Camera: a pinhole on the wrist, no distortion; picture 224 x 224 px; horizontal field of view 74.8 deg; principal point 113.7 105.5 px. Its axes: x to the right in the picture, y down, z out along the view. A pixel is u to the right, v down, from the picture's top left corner.
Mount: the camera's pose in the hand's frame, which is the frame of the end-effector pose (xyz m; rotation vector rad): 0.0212 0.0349 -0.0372 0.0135 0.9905 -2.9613
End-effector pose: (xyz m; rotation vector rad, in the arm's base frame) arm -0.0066 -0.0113 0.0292 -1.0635 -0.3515 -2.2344
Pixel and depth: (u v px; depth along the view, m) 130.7 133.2 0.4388
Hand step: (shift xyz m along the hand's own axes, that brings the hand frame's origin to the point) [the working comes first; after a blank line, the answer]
In the camera's frame: 0.0509 0.0830 0.4388

-0.0289 -0.2962 0.2627
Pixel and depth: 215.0 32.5 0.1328
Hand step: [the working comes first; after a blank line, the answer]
In the camera's frame: 0.0918 -0.0662 0.1328

-0.0723 0.0064 0.1074
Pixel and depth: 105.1 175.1 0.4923
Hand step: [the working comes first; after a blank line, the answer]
In the camera's frame: -0.0289 0.2339 0.4923

0.0539 -0.4477 0.2157
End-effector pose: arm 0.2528 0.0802 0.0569 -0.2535 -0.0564 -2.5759
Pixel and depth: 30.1 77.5 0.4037
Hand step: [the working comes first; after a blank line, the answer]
In the camera's frame: -0.2304 -0.0772 0.4037

0.2491 -0.1429 0.3349
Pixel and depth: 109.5 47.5 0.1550
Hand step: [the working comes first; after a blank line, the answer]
In the camera's frame: -0.0044 -0.0614 0.1550

0.0240 -0.0093 0.1236
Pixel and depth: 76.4 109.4 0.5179
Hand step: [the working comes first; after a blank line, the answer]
In the camera's frame: -0.1319 0.0138 0.5179

0.1522 -0.2857 0.3701
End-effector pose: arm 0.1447 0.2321 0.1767 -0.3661 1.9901 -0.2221
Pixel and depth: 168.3 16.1 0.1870
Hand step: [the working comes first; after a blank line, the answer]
In the camera's frame: 0.0697 -0.1141 0.1870

-0.0513 0.0125 0.1798
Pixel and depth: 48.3 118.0 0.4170
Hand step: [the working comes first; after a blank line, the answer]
In the camera's frame: -0.1862 0.0356 0.4170

0.2072 -0.2416 0.2771
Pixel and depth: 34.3 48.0 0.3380
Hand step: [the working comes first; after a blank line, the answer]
In the camera's frame: -0.1832 -0.1327 0.3380

0.2009 -0.0597 0.3152
